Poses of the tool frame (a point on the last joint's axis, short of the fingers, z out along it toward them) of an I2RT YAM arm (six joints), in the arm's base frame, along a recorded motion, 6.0 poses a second.
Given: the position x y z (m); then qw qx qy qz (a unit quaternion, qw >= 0).
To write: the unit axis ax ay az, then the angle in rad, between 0 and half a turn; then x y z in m. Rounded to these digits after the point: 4 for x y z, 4 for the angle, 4 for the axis.
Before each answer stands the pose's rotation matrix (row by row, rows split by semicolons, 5 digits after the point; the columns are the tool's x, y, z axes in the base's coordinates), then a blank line. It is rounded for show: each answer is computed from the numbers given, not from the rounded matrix.
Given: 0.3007 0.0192 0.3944 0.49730 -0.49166 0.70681 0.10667
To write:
-0.02192 -0.80112 0.59811; -0.58893 0.49378 0.63980; -0.80789 -0.33822 -0.48263

-0.5667 0.8147 0.1230 2.1006 0.3007 0.0192 0.3944
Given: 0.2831 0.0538 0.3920 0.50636 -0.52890 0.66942 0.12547
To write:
0.07227 -0.83518 0.54521; -0.58105 0.40905 0.70361; -0.81066 -0.36764 -0.45571

-0.6133 0.7763 0.1455 2.0797 0.2831 0.0538 0.3920
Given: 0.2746 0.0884 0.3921 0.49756 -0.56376 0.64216 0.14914
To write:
0.13078 -0.87246 0.47087; -0.57563 0.31987 0.75255; -0.80718 -0.36946 -0.46038

-0.6499 0.7403 0.1719 2.1000 0.2746 0.0884 0.3921
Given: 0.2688 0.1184 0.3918 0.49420 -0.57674 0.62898 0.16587
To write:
0.15374 -0.88947 0.43036; -0.56157 0.27971 0.77871; -0.81302 -0.36140 -0.45650

-0.6634 0.7235 0.1908 2.1078 0.2688 0.1184 0.3918
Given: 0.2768 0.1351 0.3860 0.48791 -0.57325 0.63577 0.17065
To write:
0.13335 -0.89544 0.42475; -0.56239 0.28452 0.77638; -0.81605 -0.34240 -0.46564

-0.6567 0.7283 0.1955 2.1222 0.2768 0.1351 0.3860
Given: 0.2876 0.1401 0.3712 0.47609 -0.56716 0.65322 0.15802
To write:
0.09667 -0.89143 0.44274; -0.59050 0.30672 0.74648; -0.80123 -0.33360 -0.49674

-0.6449 0.7428 0.1797 2.1492 0.2876 0.1401 0.3712
